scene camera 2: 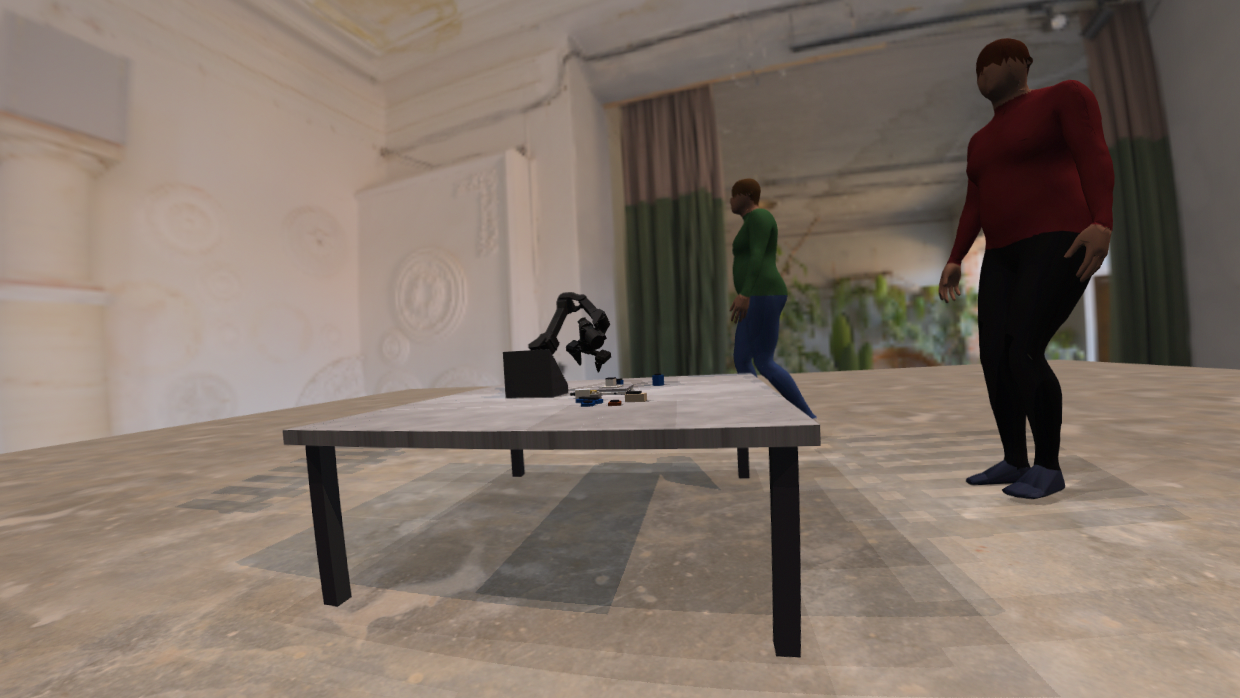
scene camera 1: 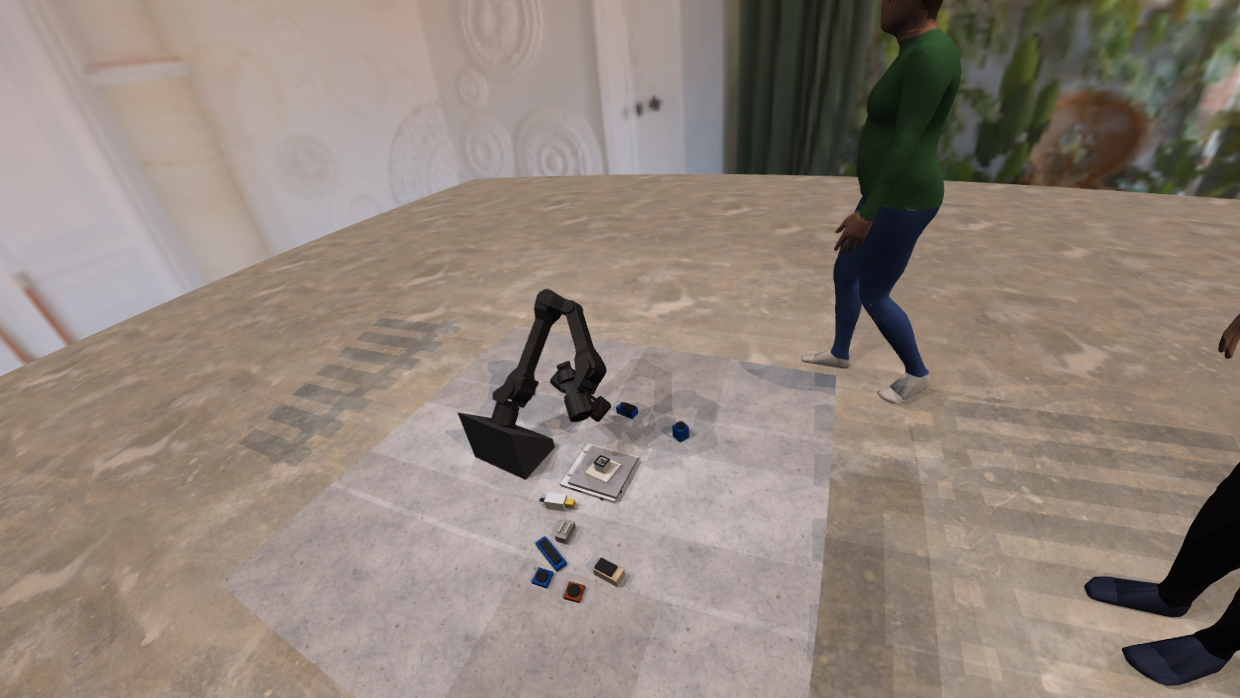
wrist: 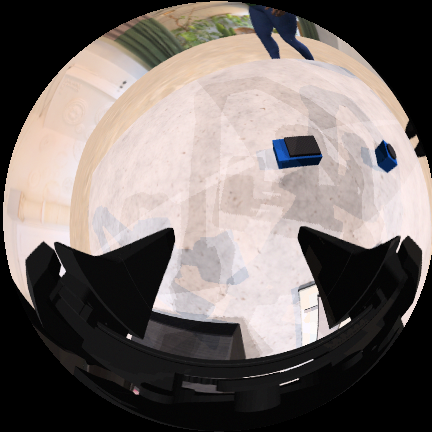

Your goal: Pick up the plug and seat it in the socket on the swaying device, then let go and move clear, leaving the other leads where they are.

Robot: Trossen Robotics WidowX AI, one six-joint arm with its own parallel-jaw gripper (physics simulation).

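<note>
A plug-like piece [scene camera 1: 557, 501] with a white body and yellow tip lies on the table in scene view 1, near the device. The device [scene camera 1: 626, 472] is a flat grey and white stacked plate. A small dark-rimmed square socket [scene camera 1: 601, 463] stands on its pale centre pad. My gripper [scene camera 1: 598, 410] [scene camera 2: 587, 359] [wrist: 238, 233] is open and empty, above the table and behind the device in scene view 1. In the wrist view part of the device shows by the right finger, and the plug does not show. No leads can be made out clearly.
A blue block with a black top [scene camera 1: 626, 409] [wrist: 297, 152] and a smaller blue block [scene camera 1: 680, 430] [wrist: 386, 156] lie beyond the device. A grey block [scene camera 1: 564, 530], a long blue block [scene camera 1: 550, 553], a small blue one [scene camera 1: 542, 576], an orange one [scene camera 1: 573, 592] and a beige one [scene camera 1: 610, 572] lie near the plug.
</note>
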